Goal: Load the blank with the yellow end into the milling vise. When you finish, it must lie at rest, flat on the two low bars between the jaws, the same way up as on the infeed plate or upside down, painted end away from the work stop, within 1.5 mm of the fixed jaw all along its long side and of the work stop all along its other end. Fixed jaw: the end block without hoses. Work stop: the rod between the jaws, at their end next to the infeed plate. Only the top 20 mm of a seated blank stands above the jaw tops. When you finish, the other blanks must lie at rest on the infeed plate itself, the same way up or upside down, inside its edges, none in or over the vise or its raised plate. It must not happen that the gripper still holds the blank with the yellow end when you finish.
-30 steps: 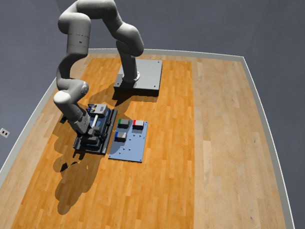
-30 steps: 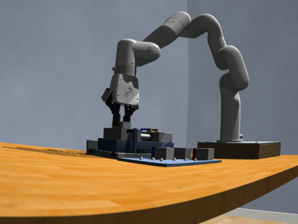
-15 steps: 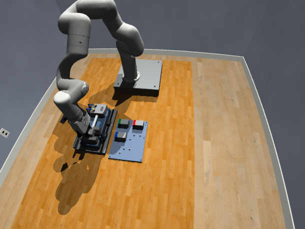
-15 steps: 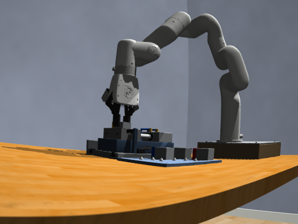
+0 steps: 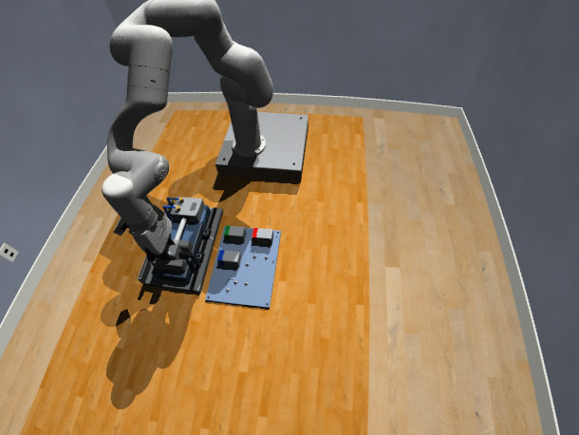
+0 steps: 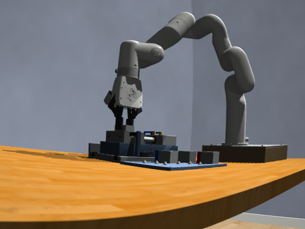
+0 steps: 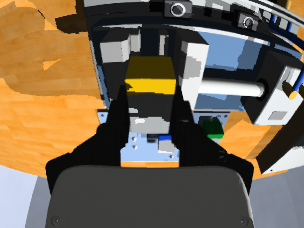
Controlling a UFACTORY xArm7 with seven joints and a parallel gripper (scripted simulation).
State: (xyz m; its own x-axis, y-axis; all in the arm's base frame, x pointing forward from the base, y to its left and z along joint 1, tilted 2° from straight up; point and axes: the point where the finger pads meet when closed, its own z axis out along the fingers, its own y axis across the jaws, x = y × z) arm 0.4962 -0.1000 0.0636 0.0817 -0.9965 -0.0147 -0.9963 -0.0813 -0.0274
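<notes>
My gripper is now 20 mm above the yellow-ended blank. The rest, counted from my hand: milling vise 80 mm below, 70 mm behind, 10 mm to the right; fixed jaw 40 mm below, 30 mm ahead; blue-ended blank 160 mm to the left, 90 mm below, 50 mm behind.
</notes>
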